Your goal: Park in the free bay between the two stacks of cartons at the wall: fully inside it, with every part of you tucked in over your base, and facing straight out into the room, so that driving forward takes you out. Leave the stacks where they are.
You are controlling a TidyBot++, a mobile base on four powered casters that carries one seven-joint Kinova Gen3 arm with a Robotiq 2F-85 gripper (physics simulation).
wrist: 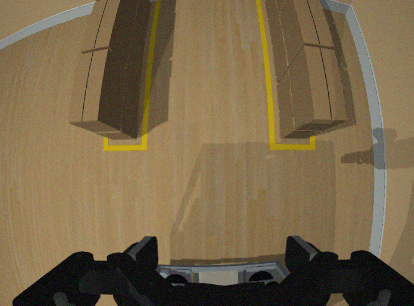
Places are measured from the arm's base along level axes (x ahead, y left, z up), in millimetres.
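Where they show: gripper, fingertip midpoint: point(221, 251).
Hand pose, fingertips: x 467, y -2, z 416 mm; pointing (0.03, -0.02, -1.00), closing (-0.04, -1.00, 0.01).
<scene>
After its pixels a point has its place.
The left stack of cartons point(117, 75) @[x 880, y 337, z -146 mm] stands at the upper left of the wrist view, with a yellow floor line around it. The right stack point(307, 75) @[x 803, y -298, z -46 mm] stands at the upper right, also with a yellow line around it. The bay point(215, 75) is the strip of wooden floor between the two stacks, running up and out of the top of the view. My gripper point(221, 251) @[x 467, y -2, z 416 mm] is open, fingers wide apart, at the bottom of the view, below the near ends of both stacks. Part of my base point(218, 276) @[x 94, y -2, z -307 mm] shows between and behind the fingers. The bay's far end is out of view.
A wall with a pale baseboard point(379, 200) @[x 339, y -816, z -344 mm] runs down the right side, and more baseboard point(45, 25) @[x 1517, y 1086, z -369 mm] shows at the upper left. My base's shadow falls on the floor ahead of it, and the arm's shadow reaches the right wall. Shadow also lies beside the left stack.
</scene>
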